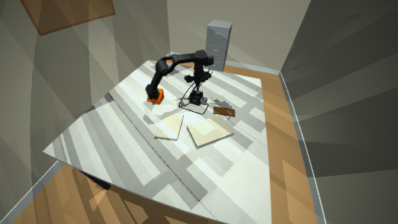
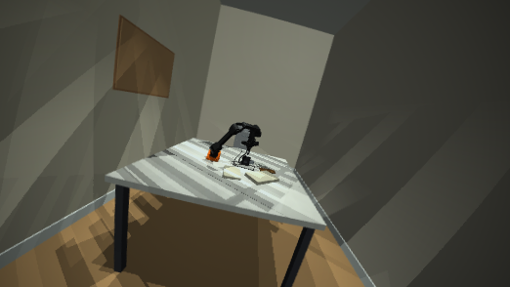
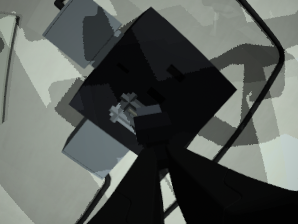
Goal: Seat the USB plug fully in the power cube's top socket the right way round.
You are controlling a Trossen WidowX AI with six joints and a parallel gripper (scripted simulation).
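My gripper tip is 2 cm above the grey USB plug. Also, from my gripper tip: brown flat block (23 cm ahead, 4 cm to the right, 13 cm below).
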